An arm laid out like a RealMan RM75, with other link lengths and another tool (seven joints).
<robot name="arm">
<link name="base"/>
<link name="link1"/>
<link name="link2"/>
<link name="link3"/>
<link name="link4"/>
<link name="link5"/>
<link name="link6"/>
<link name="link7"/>
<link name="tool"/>
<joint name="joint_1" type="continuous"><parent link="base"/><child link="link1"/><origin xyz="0.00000 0.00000 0.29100"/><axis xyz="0 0 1"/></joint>
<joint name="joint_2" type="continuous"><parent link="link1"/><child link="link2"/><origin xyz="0.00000 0.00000 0.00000"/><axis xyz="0 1 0"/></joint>
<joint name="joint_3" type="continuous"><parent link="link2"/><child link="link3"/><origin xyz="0.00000 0.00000 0.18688"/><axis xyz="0 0 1"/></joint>
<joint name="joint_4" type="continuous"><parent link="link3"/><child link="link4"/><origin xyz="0.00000 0.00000 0.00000"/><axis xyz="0 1 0"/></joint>
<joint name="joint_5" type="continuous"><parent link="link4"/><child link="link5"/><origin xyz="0.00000 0.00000 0.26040"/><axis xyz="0 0 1"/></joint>
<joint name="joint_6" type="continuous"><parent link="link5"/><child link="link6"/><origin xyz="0.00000 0.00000 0.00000"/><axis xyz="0 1 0"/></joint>
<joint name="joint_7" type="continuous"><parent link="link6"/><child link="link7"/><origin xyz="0.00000 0.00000 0.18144"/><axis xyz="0 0 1"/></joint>
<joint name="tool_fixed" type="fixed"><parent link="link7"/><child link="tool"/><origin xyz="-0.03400 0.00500 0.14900" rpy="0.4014 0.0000 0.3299"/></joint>
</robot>
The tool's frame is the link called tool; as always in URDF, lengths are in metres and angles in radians. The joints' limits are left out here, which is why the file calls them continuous.
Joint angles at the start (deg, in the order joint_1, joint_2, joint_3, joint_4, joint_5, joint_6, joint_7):
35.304, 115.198, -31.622, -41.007, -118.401, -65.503, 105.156
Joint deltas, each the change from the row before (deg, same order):
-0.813, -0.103, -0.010, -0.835, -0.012, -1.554, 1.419
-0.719, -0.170, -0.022, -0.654, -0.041, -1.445, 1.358
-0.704, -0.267, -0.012, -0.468, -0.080, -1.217, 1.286
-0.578, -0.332, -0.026, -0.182, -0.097, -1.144, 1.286
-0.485, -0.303, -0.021, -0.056, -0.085, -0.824, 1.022
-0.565, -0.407, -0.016, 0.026, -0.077, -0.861, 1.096
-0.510, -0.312, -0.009, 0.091, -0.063, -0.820, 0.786
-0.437, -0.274, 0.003, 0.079, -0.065, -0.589, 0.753
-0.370, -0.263, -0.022, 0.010, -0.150, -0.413, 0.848
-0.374, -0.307, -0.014, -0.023, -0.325, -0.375, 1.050
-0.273, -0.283, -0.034, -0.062, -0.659, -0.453, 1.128
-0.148, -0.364, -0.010, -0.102, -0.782, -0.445, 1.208
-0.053, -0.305, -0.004, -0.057, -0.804, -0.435, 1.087
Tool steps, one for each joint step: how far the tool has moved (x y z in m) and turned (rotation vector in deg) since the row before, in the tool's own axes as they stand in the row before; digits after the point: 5 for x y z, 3 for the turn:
0.00244, -0.00215, -0.00490, -0.456, 0.929, 0.932
0.00272, -0.00214, -0.00438, -0.392, 0.967, 0.871
0.00271, -0.00368, -0.00376, -0.151, 0.938, 0.884
0.00348, -0.00327, -0.00301, -0.170, 1.079, 0.930
0.00295, -0.00349, -0.00212, -0.026, 0.877, 0.805
0.00318, -0.00476, -0.00231, 0.061, 0.955, 0.927
0.00384, -0.00377, -0.00187, -0.023, 0.892, 0.715
0.00279, -0.00385, -0.00143, 0.080, 0.723, 0.720
0.00192, -0.00407, -0.00106, 0.228, 0.642, 0.713
0.00190, -0.00518, -0.00088, 0.417, 0.733, 0.795
0.00312, -0.00492, -0.00026, 0.524, 0.955, 0.587
0.00213, -0.00480, -0.00039, 0.610, 0.912, 0.492
0.00244, -0.00380, 0.00001, 0.539, 0.908, 0.374

